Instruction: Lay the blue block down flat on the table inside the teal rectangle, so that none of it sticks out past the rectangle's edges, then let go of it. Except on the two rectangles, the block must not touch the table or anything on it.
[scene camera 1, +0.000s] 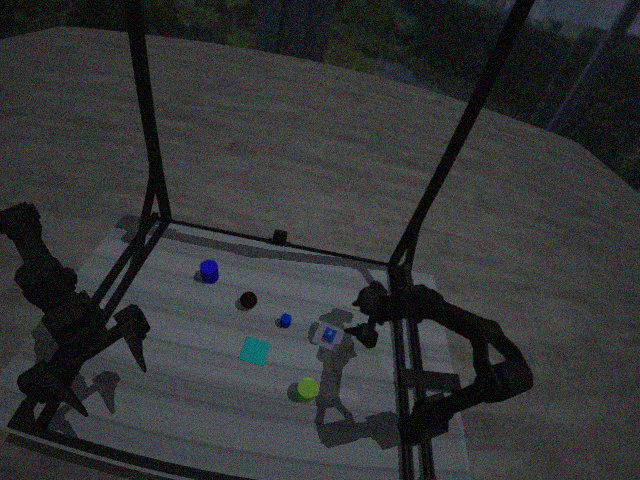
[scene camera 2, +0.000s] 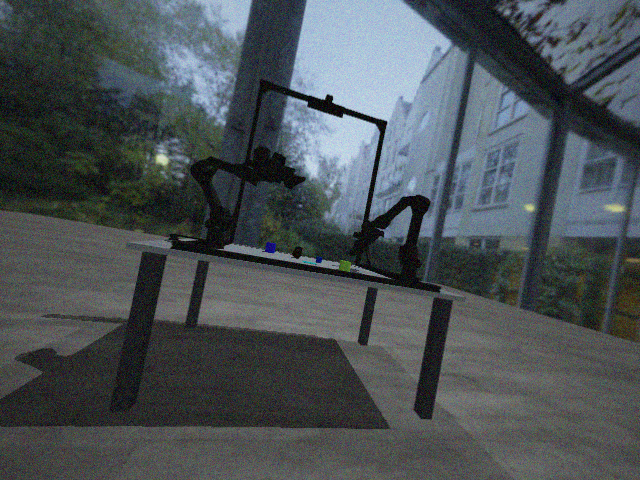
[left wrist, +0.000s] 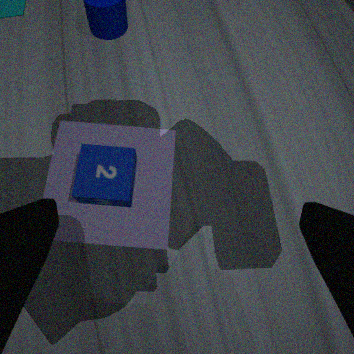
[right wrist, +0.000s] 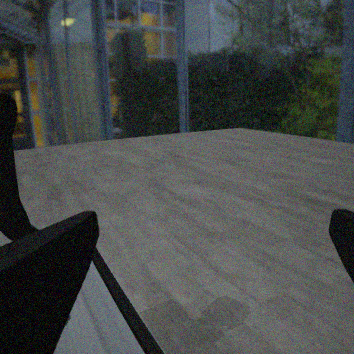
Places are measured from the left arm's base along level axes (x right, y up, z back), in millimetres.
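Pixels of known places: left gripper, fingertip midpoint: (scene camera 1: 348, 317) (scene camera 2: 349, 254) (left wrist: 181, 212); right gripper, fingertip midpoint: (scene camera 1: 116, 392) (scene camera 2: 300, 174) (right wrist: 214, 222); left arm's base at its link origin: (scene camera 1: 414, 431) (scene camera 2: 407, 278); right arm's base at its link origin: (scene camera 2: 213, 243).
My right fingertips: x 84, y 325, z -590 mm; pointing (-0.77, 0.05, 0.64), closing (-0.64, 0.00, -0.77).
For each thing: its middle in the pictures, then the offset to it from my right fingertips. "spot": a spot on its surface instead.
- blue block at the middle of its body: (left wrist: 106, 176) (scene camera 1: 329, 334) dz +432, dx +224, dy -334 mm
- lilac rectangle at a spot on its surface: (left wrist: 155, 200) spot: dz +458, dx +244, dy -343 mm
- teal rectangle at a spot on its surface: (left wrist: 10, 7) spot: dz +245, dx +212, dy -343 mm
- small blue cylinder at the middle of its body: (left wrist: 106, 10) (scene camera 1: 285, 320) (scene camera 2: 318, 259) dz +309, dx +279, dy -329 mm
- lime cylinder at the middle of its body: (scene camera 1: 306, 390) (scene camera 2: 344, 266) dz +334, dx +69, dy -322 mm
- dark brown ball at the middle of its body: (scene camera 1: 248, 300) (scene camera 2: 296, 253) dz +206, dx +352, dy -319 mm
- larger blue cylinder at the middle of its body: (scene camera 1: 209, 271) (scene camera 2: 270, 247) dz +87, dx +462, dy -317 mm
The blue block (scene camera 1: 329, 334) (left wrist: 105, 175), with a white 2 on top, lies on the lilac rectangle (scene camera 1: 339, 338) (left wrist: 155, 200), inside its edges. The teal rectangle (scene camera 1: 254, 351) (scene camera 2: 309, 262) (left wrist: 10, 7) lies bare, to the left of the block in scene camera 1; a corner shows at the top left of the left wrist view. My left gripper (scene camera 1: 349, 317) (left wrist: 181, 212) is open and empty above the table near the lilac rectangle; in its wrist view the block is left of the midline between the fingers. My right gripper (scene camera 1: 115, 392) (right wrist: 214, 222) is open and empty, raised at the left side, far from the block.
A small blue cylinder (scene camera 1: 285, 320) (scene camera 2: 318, 259) (left wrist: 107, 22) stands between the lilac and teal rectangles, towards the back. A lime cylinder (scene camera 1: 308, 388) (scene camera 2: 344, 265) is nearer the front. A dark brown ball (scene camera 1: 248, 300) (scene camera 2: 297, 252) and a larger blue cylinder (scene camera 1: 209, 272) (scene camera 2: 270, 247) are further back left.
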